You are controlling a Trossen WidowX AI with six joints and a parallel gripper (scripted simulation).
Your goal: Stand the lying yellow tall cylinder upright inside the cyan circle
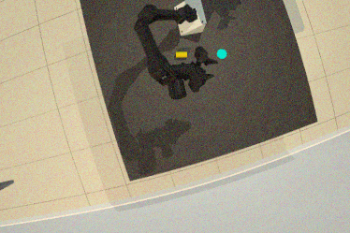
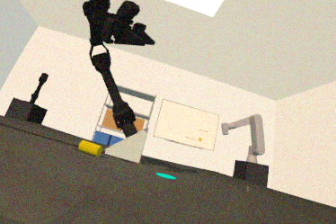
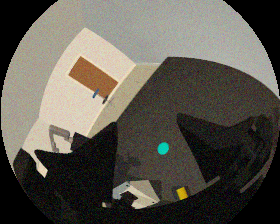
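The yellow tall cylinder lies 320 mm below my gripper tip, 150 mm behind it and 110 mm to the right of it. The rest, counted from my gripper tip: cyan circle: 340 mm below, 140 mm to the left, 110 mm behind.
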